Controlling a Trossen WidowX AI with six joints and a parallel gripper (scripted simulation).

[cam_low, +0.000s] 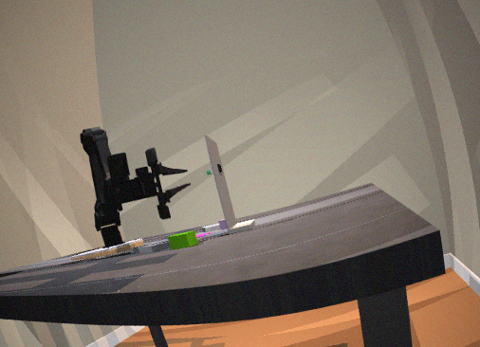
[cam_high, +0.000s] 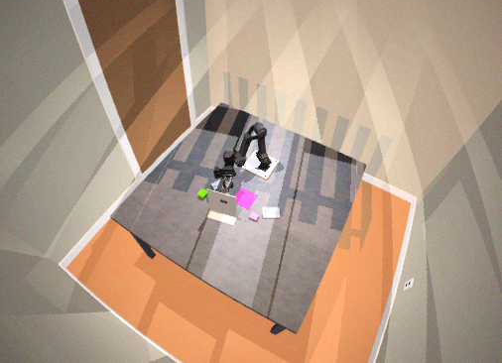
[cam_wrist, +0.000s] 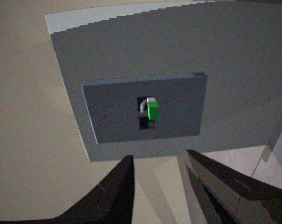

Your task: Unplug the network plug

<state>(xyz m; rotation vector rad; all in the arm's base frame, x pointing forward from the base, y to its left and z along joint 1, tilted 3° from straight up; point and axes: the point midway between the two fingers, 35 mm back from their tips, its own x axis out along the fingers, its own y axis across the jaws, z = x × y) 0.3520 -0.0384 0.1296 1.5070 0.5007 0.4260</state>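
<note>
Right now the upright grey panel is 80 mm ahead of my gripper tip, 60 mm below it and 30 mm to the left of it.
</note>
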